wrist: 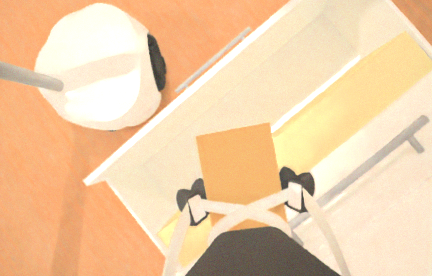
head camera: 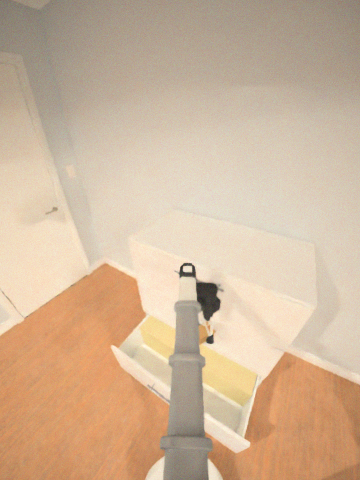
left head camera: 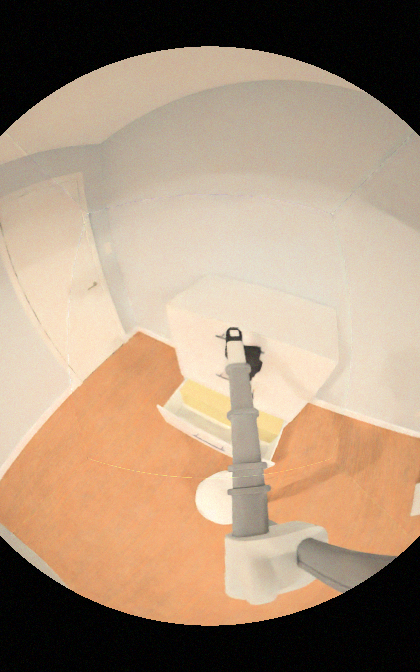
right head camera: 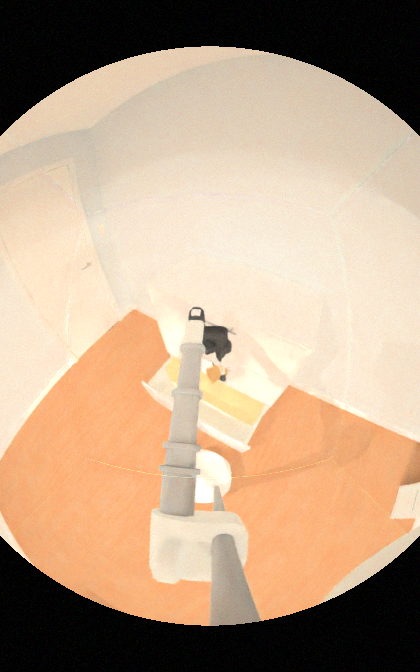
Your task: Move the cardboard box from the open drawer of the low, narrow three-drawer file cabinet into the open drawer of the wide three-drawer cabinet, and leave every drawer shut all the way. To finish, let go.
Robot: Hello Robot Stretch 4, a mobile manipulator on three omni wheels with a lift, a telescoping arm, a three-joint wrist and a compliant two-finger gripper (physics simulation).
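Frame: origin at the robot's base, x back, y right, z up, level; metres.
Where they show: gripper, between the fingertips: (wrist: 243, 187) (head camera: 204, 334).
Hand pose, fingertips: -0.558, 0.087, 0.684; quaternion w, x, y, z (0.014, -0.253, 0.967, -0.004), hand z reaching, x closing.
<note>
After its pixels a point has its place, as x, y, z.
My gripper (wrist: 243, 187) @[-0.558, 0.087, 0.684] (right head camera: 218, 373) is shut on the cardboard box (wrist: 237, 160) @[-0.543, 0.060, 0.734] (right head camera: 213, 372), an orange-brown block, with one finger at each side. It holds the box above the rear part of the open bottom drawer (wrist: 200, 102) @[-0.386, -0.007, 0.198] (head camera: 230, 436) @[-0.237, 0.220, 0.302] (right head camera: 225, 436), close to the cabinet front. The wide white cabinet (head camera: 225, 252) @[-0.801, 0.186, 1.001] (left head camera: 260, 312) stands against the wall; its upper two drawers look shut. A yellow band (head camera: 230, 375) @[-0.520, 0.270, 0.279] (wrist: 350, 110) @[-0.765, -0.113, 0.279] runs along the drawer's rear. In the head view the arm hides part of the box. The low file cabinet cannot be made out with certainty.
The middle drawer's bar handle (wrist: 375, 160) @[-0.703, 0.010, 0.610] is close beside my right finger in the wrist view. My white round base (wrist: 100, 65) @[-0.040, -0.009, 0.187] (left head camera: 215, 497) stands before the open drawer. A door (head camera: 30, 200) @[-1.467, -1.374, 1.043] is at the left. A white object (right head camera: 407, 500) shows at the far right edge.
</note>
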